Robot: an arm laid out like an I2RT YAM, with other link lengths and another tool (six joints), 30 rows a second.
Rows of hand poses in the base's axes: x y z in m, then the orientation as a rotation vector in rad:
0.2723, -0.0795, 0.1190, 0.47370, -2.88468, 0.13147
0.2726, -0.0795, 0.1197, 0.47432, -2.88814, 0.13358
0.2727, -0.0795, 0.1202, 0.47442, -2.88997, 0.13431
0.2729, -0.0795, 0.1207, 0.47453, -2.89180, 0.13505
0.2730, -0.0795, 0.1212, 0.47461, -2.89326, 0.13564
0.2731, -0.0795, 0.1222, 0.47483, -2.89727, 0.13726
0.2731, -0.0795, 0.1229, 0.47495, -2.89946, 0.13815
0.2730, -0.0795, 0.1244, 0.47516, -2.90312, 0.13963
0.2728, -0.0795, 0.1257, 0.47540, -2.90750, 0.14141
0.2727, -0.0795, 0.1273, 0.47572, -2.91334, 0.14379
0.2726, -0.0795, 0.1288, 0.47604, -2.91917, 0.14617
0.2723, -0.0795, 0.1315, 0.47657, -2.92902, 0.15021
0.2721, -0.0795, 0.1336, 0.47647, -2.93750, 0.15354
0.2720, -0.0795, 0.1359, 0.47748, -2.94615, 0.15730
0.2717, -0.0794, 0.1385, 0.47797, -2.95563, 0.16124
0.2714, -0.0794, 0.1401, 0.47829, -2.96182, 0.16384
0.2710, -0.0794, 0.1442, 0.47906, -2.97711, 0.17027
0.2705, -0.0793, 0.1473, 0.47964, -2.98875, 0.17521
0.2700, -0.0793, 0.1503, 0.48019, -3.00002, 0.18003
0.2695, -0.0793, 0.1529, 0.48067, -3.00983, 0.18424
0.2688, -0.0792, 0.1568, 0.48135, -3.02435, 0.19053
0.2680, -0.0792, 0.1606, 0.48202, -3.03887, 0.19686
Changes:
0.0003, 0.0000, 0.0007, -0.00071, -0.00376, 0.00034
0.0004, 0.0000, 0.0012, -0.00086, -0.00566, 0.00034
0.0006, 0.0000, 0.0017, -0.00101, -0.00757, 0.00034
0.0007, 0.0000, 0.0022, -0.00112, -0.00909, 0.00034
0.0008, 0.0000, 0.0032, -0.00145, -0.01327, 0.00033
0.0008, 0.0000, 0.0039, -0.00163, -0.01555, 0.00033
0.0007, 0.0000, 0.0054, -0.00192, -0.01936, 0.00034
0.0005, 0.0000, 0.0067, -0.00228, -0.02392, 0.00033
0.0004, 0.0000, 0.0083, -0.00275, -0.03001, 0.00033
0.0003, 0.0000, 0.0098, -0.00322, -0.03609, 0.00033
0.0000, 0.0000, 0.0125, -0.00401, -0.04636, 0.00033
-0.0002, 0.0000, 0.0146, -0.00464, -0.05511, -0.00005
-0.0003, 0.0000, 0.0169, -0.00540, -0.06423, 0.00033
-0.0006, 0.0001, 0.0195, -0.00617, -0.07413, 0.00032
-0.0009, 0.0001, 0.0211, -0.00667, -0.08059, 0.00032
-0.0013, 0.0001, 0.0252, -0.00791, -0.09657, 0.00031
-0.0018, 0.0002, 0.0283, -0.00885, -0.10874, 0.00031
-0.0023, 0.0002, 0.0313, -0.00977, -0.12053, 0.00031
-0.0028, 0.0002, 0.0339, -0.01056, -0.13080, 0.00031
-0.0035, 0.0003, 0.0378, -0.01175, -0.14600, 0.00031
-0.0043, 0.0003, 0.0416, -0.01292, -0.16122, 0.00030

